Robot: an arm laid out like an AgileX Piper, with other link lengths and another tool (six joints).
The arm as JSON. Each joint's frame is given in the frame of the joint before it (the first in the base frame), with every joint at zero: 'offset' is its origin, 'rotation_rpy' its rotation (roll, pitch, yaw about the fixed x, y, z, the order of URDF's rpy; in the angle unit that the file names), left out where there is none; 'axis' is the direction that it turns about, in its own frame. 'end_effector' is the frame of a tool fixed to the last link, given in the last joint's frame.
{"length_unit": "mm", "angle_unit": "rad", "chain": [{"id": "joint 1", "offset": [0.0, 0.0, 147.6], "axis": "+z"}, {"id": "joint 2", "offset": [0.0, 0.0, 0.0], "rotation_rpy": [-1.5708, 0.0, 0.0], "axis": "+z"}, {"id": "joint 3", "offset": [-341.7, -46.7, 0.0], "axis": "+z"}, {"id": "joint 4", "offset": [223.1, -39.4, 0.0], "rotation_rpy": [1.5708, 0.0, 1.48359], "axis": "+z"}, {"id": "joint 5", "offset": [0.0, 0.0, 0.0], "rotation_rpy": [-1.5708, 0.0, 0.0], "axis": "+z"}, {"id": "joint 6", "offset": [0.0, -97.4, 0.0], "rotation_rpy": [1.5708, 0.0, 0.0], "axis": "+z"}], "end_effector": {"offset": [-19.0, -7.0, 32.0], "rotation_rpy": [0.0, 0.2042, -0.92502]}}
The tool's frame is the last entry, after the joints.
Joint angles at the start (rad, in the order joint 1, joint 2, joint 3, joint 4, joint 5, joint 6):
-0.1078 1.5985 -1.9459 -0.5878 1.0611 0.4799
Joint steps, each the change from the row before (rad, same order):
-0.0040 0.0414 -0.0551 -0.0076 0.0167 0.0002
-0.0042 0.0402 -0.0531 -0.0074 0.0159 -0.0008
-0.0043 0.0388 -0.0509 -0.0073 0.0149 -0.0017
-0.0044 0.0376 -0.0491 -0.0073 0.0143 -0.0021
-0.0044 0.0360 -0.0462 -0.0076 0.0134 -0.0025
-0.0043 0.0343 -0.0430 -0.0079 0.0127 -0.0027
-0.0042 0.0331 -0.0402 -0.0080 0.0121 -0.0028
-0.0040 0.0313 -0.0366 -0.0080 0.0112 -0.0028
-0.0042 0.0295 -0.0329 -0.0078 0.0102 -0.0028
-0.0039 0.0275 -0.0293 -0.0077 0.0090 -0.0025
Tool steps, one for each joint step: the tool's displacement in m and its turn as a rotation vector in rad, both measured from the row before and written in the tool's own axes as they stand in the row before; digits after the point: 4 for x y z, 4 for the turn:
-0.0078 -0.0026 0.0083 0.0076 0.0123 0.0067
-0.0072 -0.0020 0.0084 0.0076 0.0123 0.0057
-0.0067 -0.0015 0.0083 0.0076 0.0120 0.0047
-0.0062 -0.0010 0.0083 0.0076 0.0119 0.0043
-0.0056 -0.0005 0.0082 0.0077 0.0121 0.0032
-0.0050 0.0000 0.0081 0.0075 0.0125 0.0022
-0.0046 0.0005 0.0082 0.0070 0.0130 0.0011
-0.0042 0.0010 0.0080 0.0064 0.0132 0.0001
-0.0037 0.0014 0.0080 0.0058 0.0136 -0.0008
-0.0033 0.0017 0.0077 0.0054 0.0133 -0.0016

